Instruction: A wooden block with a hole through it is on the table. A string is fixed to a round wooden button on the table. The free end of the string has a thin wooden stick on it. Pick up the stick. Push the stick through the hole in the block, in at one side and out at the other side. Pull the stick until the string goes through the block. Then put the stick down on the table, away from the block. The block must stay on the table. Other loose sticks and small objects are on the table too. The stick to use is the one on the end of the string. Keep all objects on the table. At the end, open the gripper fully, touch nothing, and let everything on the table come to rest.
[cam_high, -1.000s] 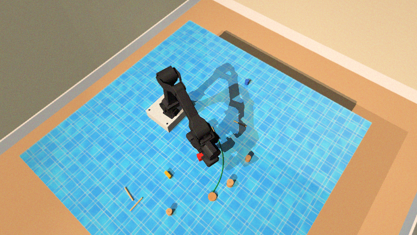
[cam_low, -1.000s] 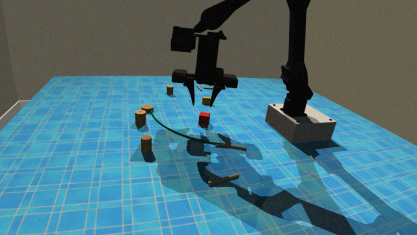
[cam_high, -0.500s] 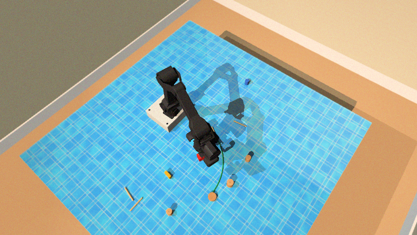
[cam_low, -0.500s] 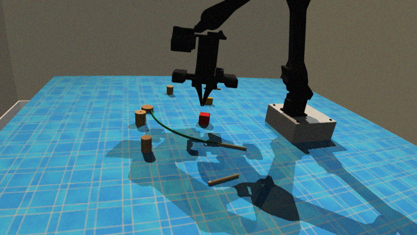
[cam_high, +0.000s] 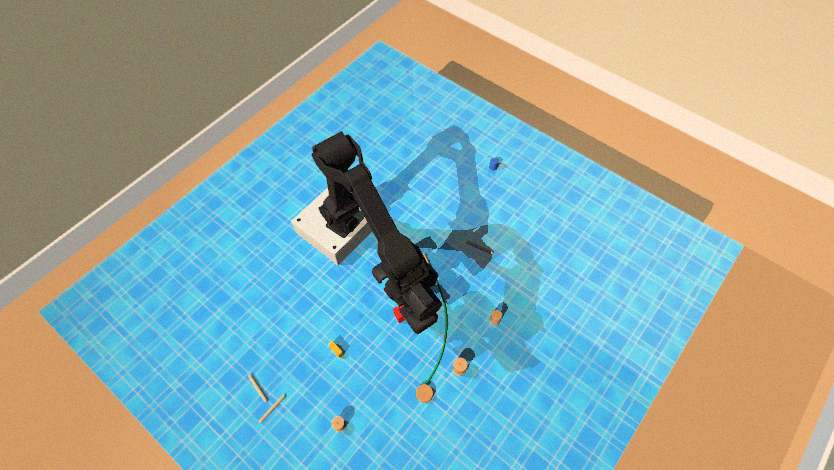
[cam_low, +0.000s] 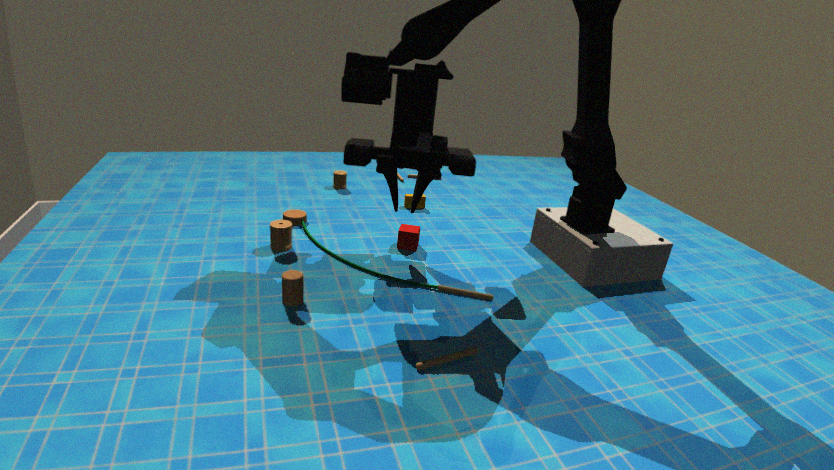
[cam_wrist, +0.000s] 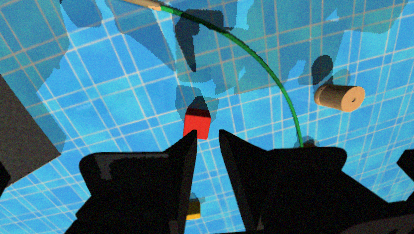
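My gripper tip is 4 cm above the small red block and 1 cm past it. Round my gripper tip: round wooden button 15 cm ahead, 13 cm to the right, 5 cm below; yellow block 17 cm to the right, 9 cm behind, 5 cm below; small wooden cylinder 18 cm ahead, 4 cm below, 3 cm to the right.
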